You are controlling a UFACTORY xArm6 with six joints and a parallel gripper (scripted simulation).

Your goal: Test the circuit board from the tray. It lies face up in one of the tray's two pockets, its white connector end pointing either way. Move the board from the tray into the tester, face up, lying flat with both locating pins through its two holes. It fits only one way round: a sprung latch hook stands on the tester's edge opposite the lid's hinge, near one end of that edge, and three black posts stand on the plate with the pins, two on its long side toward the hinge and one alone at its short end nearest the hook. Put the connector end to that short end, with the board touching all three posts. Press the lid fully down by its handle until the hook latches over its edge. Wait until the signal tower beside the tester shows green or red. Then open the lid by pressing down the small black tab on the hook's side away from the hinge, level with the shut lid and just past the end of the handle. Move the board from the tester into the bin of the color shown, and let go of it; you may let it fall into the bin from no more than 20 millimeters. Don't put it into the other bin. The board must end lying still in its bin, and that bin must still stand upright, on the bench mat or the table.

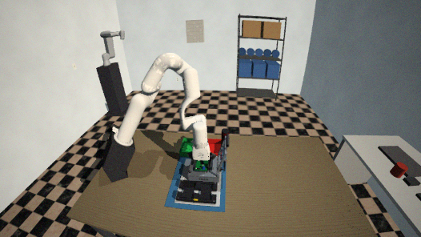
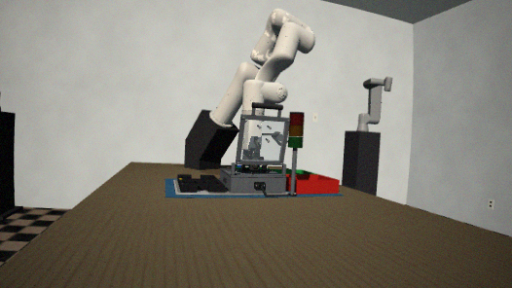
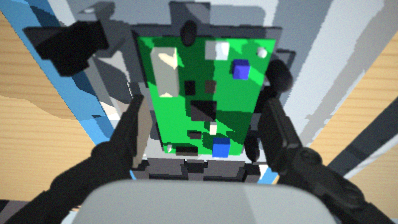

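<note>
The green circuit board lies right at my hand. Also, from my hand: tester plate 10 mm to the left, 10 mm below; black latch hook 60 mm behind, 60 mm to the left, 10 mm above; tester lid 120 mm ahead, 100 mm above.
</note>
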